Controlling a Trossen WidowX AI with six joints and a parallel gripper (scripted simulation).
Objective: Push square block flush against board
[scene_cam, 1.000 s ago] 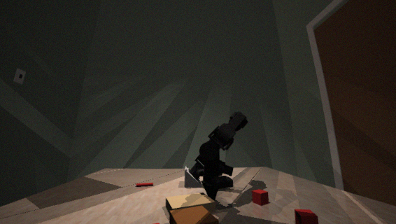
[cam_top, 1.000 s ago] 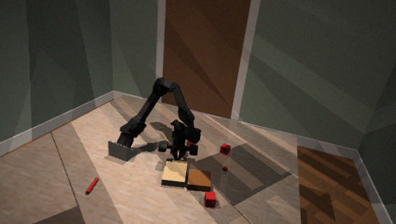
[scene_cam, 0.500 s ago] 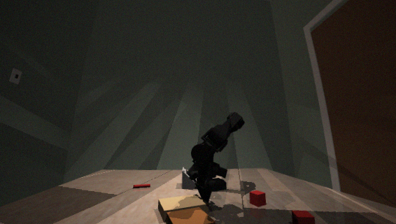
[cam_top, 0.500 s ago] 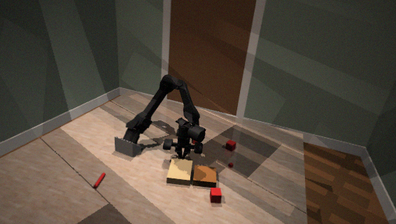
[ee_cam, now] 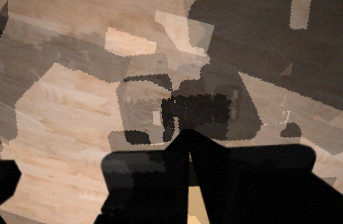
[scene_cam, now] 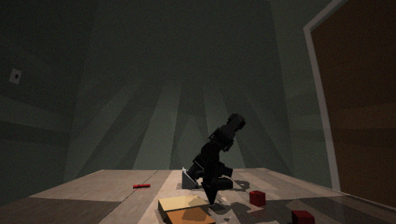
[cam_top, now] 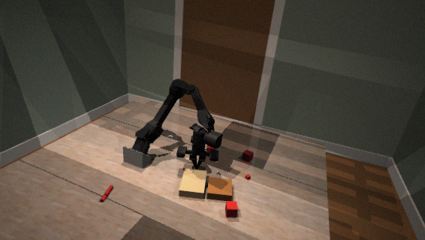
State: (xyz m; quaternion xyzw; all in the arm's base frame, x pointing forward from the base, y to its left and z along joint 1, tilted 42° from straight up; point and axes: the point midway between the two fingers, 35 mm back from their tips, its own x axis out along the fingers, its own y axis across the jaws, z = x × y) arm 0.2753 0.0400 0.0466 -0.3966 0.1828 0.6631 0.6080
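My gripper tip is 3 cm short of the pale tan board, 10 cm to the left of it and 1 cm below it. Also, from my gripper tip: orange square block (14 cm ahead, 9 cm to the right, 1 cm above); then red stick (25 cm behind, 30 cm to the right); then small red ball (23 cm ahead, 6 cm to the left).
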